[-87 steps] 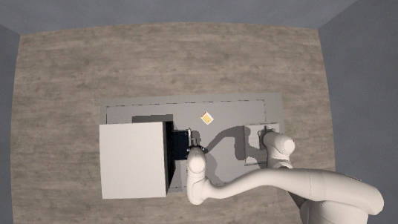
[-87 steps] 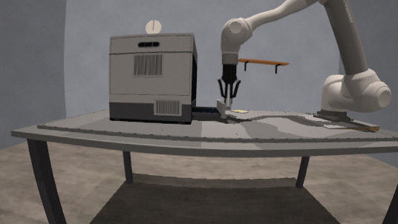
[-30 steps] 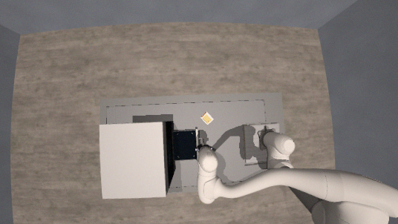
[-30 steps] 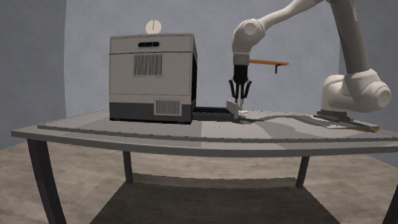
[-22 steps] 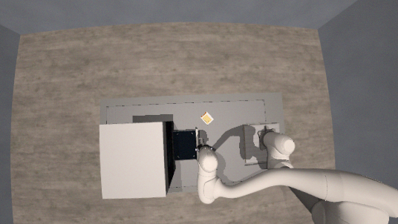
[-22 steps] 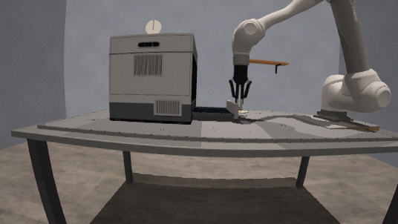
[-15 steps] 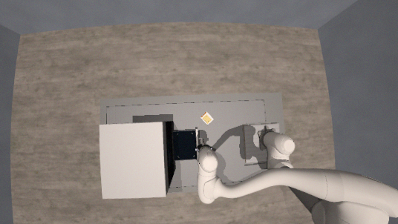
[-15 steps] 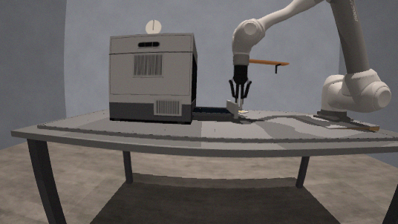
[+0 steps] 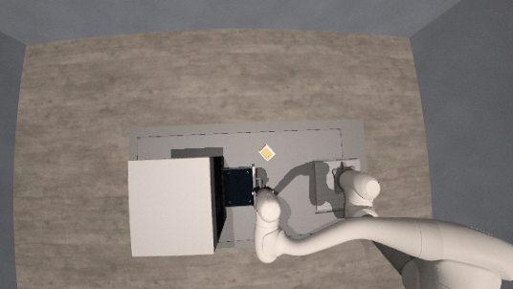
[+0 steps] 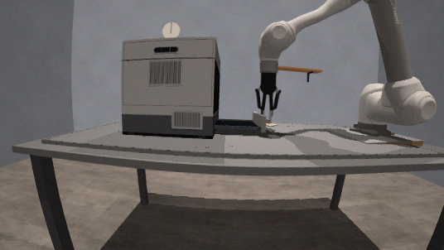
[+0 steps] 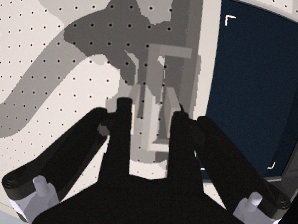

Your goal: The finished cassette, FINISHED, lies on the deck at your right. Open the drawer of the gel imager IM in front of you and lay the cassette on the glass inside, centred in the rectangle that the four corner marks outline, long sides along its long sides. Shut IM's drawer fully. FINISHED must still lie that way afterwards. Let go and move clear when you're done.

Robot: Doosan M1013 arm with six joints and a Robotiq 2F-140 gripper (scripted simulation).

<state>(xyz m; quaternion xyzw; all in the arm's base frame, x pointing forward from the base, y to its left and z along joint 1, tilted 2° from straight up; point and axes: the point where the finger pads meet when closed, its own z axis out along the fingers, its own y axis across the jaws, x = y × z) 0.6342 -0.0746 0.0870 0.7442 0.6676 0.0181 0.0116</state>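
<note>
The finished cassette is 230 mm to the right of my hand, 80 mm behind it and 70 mm below it.
</note>
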